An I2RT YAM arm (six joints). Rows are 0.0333 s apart.
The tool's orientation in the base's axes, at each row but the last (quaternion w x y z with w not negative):
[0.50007 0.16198 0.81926 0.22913]
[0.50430 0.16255 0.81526 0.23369]
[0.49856 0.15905 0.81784 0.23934]
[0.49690 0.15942 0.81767 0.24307]
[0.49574 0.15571 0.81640 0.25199]
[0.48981 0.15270 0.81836 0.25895]
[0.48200 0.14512 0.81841 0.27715]
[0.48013 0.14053 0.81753 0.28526]
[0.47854 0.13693 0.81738 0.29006]
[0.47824 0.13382 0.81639 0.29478]
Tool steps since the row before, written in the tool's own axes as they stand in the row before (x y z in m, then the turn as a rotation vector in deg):
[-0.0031 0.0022 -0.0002 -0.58 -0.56 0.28]
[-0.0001 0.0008 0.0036 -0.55 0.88 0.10]
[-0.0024 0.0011 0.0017 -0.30 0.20 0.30]
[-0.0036 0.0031 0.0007 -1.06 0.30 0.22]
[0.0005 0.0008 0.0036 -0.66 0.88 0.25]
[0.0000 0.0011 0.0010 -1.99 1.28 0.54]
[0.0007 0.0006 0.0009 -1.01 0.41 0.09]
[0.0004 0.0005 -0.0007 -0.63 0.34 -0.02]
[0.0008 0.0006 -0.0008 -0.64 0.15 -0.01]
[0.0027 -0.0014 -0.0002 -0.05 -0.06 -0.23]
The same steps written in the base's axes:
[0.0013 0.0003 0.0036 0.49 -0.70 0.02]
[0.0033 0.0014 -0.0009 0.36 0.48 0.85]
[0.0026 0.0001 0.0017 0.41 0.09 0.22]
[0.0023 0.0009 0.0041 0.68 -0.23 0.86]
[0.0030 0.0018 -0.0013 0.53 0.46 0.88]
[0.0009 0.0012 0.0002 1.41 0.19 1.96]
[0.0004 0.0011 -0.0005 0.56 -0.15 0.92]
[-0.0008 0.0004 0.0003 0.28 -0.05 0.66]
[-0.0011 0.0006 0.0001 0.31 -0.21 0.54]
[-0.0015 0.0002 -0.0027 -0.17 -0.15 0.08]

